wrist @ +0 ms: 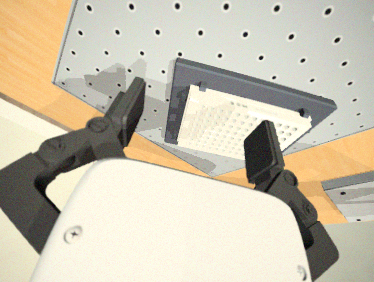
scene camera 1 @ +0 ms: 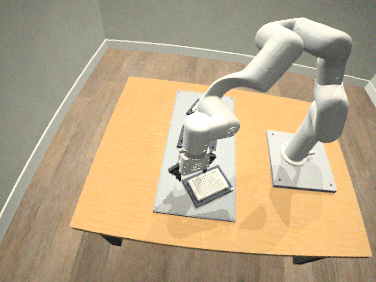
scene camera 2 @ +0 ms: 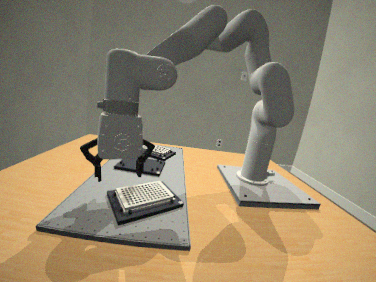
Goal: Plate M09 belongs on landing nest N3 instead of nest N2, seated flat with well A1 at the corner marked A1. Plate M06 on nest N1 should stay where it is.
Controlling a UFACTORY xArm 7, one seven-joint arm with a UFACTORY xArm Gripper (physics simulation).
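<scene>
Plate M06 (scene camera 1: 209, 184) (scene camera 2: 145, 194) (wrist: 216, 122), white with rows of wells, lies on the dark near nest N1 (scene camera 1: 225, 177) (scene camera 2: 118, 213) (wrist: 230, 81). Its printed label is too blurred to read. The dark middle nest N3 (scene camera 2: 150, 167) shows no plate on its visible part; the arm mostly hides it in scene camera 1. Plate M09 (scene camera 2: 161, 150) lies on the far nest N2 (scene camera 2: 167, 156), partly hidden by the gripper and arm. My gripper (scene camera 1: 191, 175) (scene camera 2: 119, 176) (wrist: 201, 113) is open and empty, above the board beside N1, apart from plate M06.
The grey perforated board (scene camera 1: 167, 200) (scene camera 2: 65, 222) (wrist: 200, 17) carries the nests on the wooden table (scene camera 1: 115, 150) (scene camera 2: 225, 240). The arm's base plate (scene camera 1: 280, 175) (scene camera 2: 280, 192) stands to the right in both scene views. The arm reaches over the board.
</scene>
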